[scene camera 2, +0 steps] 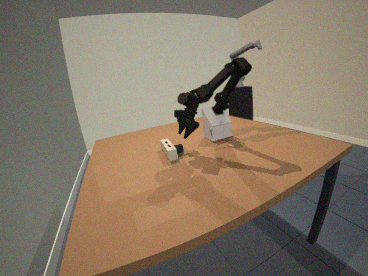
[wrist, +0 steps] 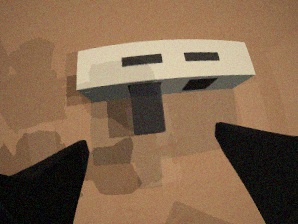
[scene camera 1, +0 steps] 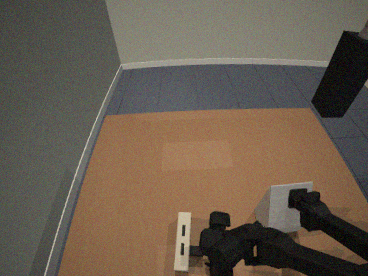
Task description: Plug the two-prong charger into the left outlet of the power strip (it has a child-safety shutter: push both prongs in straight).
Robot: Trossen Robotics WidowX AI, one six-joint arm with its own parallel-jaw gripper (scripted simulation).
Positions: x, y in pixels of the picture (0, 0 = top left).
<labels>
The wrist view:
my gripper: 152, 139
dark two-prong charger: 148, 116
</labels>
